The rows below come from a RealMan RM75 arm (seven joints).
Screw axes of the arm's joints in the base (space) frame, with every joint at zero. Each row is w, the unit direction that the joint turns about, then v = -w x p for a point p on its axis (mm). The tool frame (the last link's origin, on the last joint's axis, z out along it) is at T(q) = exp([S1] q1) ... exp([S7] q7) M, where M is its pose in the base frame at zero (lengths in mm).
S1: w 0 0 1 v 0 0 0
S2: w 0 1 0 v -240.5 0 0
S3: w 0 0 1 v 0 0 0
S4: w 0 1 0 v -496.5 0 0
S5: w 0 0 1 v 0 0 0
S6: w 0 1 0 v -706.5 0 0
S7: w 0 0 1 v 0 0 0
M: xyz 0 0 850.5 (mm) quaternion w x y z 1 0 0 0
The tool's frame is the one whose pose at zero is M.
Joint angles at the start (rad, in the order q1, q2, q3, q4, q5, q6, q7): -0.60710, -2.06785, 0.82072, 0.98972, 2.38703, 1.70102, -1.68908
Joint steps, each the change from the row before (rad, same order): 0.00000, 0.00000, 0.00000, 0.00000, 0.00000, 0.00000, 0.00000; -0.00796, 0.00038, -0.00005, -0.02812, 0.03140, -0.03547, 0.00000; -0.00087, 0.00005, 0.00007, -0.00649, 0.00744, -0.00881, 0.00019; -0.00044, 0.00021, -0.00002, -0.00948, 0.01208, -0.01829, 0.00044; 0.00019, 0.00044, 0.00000, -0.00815, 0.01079, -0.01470, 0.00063; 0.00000, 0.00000, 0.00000, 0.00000, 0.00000, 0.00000, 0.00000; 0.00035, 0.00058, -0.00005, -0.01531, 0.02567, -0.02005, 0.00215; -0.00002, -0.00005, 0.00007, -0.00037, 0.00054, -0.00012, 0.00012
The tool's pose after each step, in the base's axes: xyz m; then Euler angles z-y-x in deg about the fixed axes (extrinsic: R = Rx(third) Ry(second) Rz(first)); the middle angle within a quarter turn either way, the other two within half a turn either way. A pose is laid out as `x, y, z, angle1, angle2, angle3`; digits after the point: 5 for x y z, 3 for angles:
-0.24187, 0.34076, 0.02560, -22.625, -0.098, -173.399
-0.24786, 0.34347, 0.02162, -23.446, -1.895, -173.035
-0.24962, 0.34388, 0.02070, -23.662, -2.343, -172.935
-0.25291, 0.34495, 0.01956, -23.997, -3.170, -172.512
-0.25601, 0.34556, 0.01868, -24.288, -3.908, -172.215
-0.25601, 0.34556, 0.01868, -24.288, -3.908, -172.215
-0.26219, 0.34530, 0.01685, -24.797, -5.456, -172.195
-0.26229, 0.34525, 0.01676, -24.803, -5.481, -172.218

